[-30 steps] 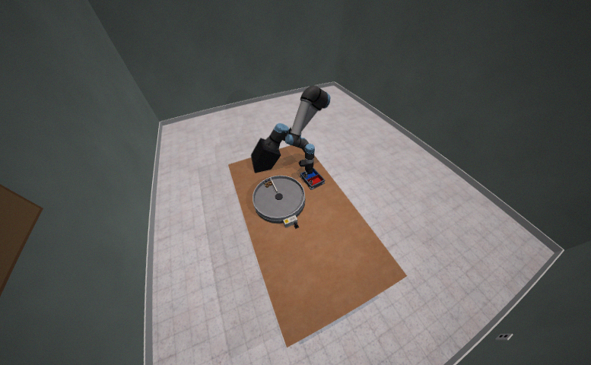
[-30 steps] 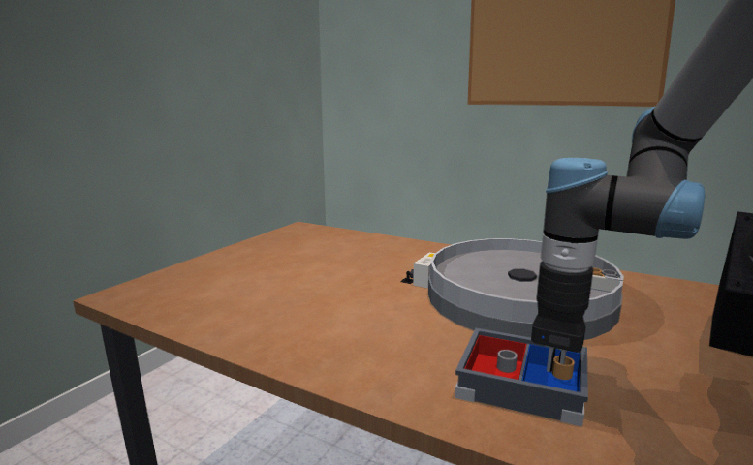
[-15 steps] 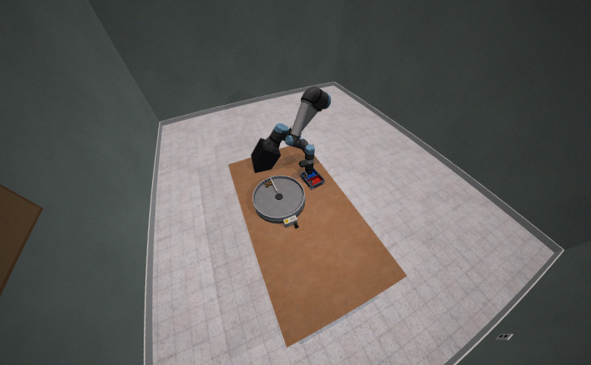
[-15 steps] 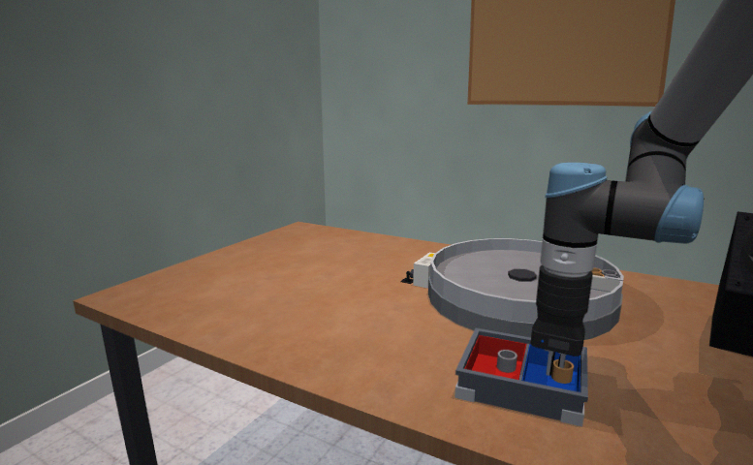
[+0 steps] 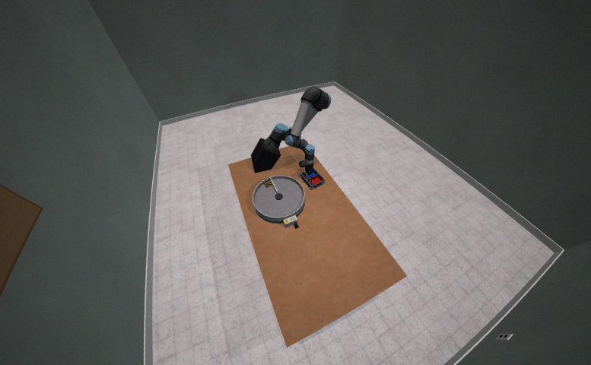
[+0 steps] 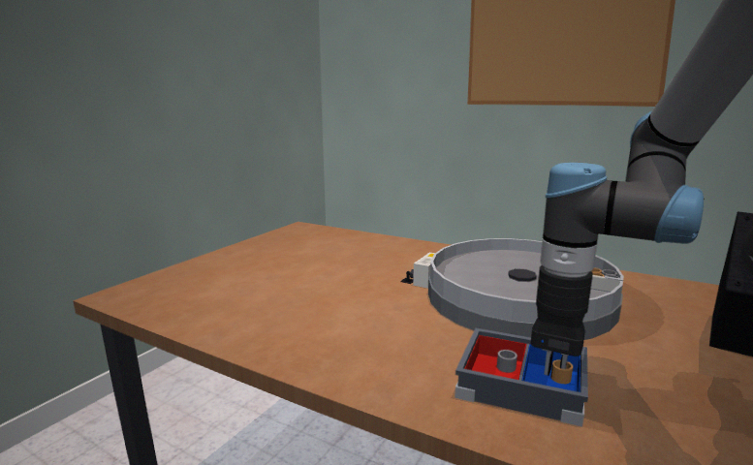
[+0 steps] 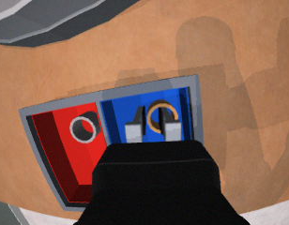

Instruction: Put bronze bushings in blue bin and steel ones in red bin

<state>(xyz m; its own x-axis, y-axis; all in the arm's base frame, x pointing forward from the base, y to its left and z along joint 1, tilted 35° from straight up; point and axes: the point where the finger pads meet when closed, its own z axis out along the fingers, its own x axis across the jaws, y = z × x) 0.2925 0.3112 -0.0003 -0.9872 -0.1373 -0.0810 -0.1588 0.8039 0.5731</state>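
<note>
The bin lies 4 cm ahead of my hand and 5 cm to the left of it. Round my hand: grey turntable 18 cm ahead, 29 cm to the right, 2 cm above.
</note>
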